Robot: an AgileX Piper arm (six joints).
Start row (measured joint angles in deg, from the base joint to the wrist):
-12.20 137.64 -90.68 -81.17 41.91 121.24
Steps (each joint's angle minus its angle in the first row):
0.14 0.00 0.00 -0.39 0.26 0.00
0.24 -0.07 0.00 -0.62 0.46 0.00
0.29 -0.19 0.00 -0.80 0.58 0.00
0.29 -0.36 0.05 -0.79 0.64 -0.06
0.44 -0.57 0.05 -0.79 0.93 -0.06
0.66 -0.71 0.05 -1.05 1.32 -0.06
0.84 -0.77 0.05 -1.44 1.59 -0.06
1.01 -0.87 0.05 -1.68 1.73 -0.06
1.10 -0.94 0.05 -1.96 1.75 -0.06
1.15 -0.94 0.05 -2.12 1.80 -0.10
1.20 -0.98 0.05 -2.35 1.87 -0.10
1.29 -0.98 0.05 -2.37 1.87 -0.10
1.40 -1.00 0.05 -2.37 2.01 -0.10
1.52 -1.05 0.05 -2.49 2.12 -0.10
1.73 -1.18 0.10 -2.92 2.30 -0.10
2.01 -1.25 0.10 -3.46 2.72 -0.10
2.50 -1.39 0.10 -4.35 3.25 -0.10
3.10 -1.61 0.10 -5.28 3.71 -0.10
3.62 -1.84 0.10 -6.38 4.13 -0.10
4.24 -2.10 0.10 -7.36 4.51 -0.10
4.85 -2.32 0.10 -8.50 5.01 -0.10
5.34 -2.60 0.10 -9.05 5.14 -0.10
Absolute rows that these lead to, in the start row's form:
-12.06 137.64 -90.68 -81.56 42.17 121.24
-11.96 137.57 -90.68 -81.79 42.37 121.24
-11.91 137.45 -90.68 -81.97 42.49 121.24
-11.91 137.28 -90.63 -81.96 42.55 121.18
-11.76 137.07 -90.63 -81.96 42.84 121.18
-11.54 136.93 -90.63 -82.22 43.23 121.18
-11.36 136.87 -90.63 -82.61 43.50 121.18
-11.19 136.77 -90.63 -82.85 43.64 121.18
-11.10 136.70 -90.63 -83.13 43.66 121.18
-11.05 136.70 -90.63 -83.29 43.71 121.14
-11.00 136.66 -90.63 -83.52 43.78 121.14
-10.91 136.66 -90.63 -83.54 43.78 121.14
-10.80 136.64 -90.63 -83.54 43.92 121.14
-10.68 136.59 -90.63 -83.66 44.03 121.14
-10.47 136.46 -90.58 -84.09 44.21 121.14
-10.19 136.39 -90.58 -84.63 44.63 121.14
-9.70 136.25 -90.58 -85.52 45.16 121.14
-9.10 136.03 -90.58 -86.45 45.62 121.14
-8.58 135.80 -90.58 -87.55 46.04 121.14
-7.96 135.54 -90.58 -88.53 46.42 121.14
-7.35 135.32 -90.58 -89.67 46.92 121.14
-6.86 135.04 -90.58 -90.22 47.05 121.14

